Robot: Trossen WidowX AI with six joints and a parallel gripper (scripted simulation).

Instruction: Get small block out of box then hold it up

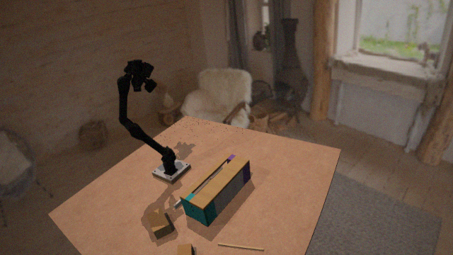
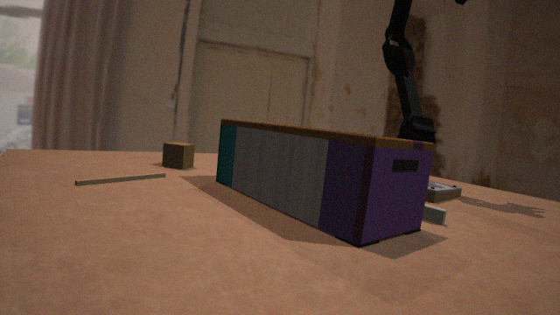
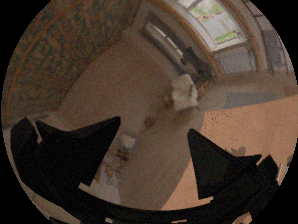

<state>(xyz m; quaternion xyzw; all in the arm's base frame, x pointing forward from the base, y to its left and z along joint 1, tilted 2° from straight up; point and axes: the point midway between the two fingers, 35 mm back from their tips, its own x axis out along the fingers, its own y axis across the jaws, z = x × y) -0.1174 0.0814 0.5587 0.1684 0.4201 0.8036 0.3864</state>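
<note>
My gripper tip is now 52 cm above the long box, 47 cm short of it and 15 cm to the left of it. Also, from my gripper tip: thin stick 74 cm ahead, 57 cm below, 39 cm to the right.
</note>
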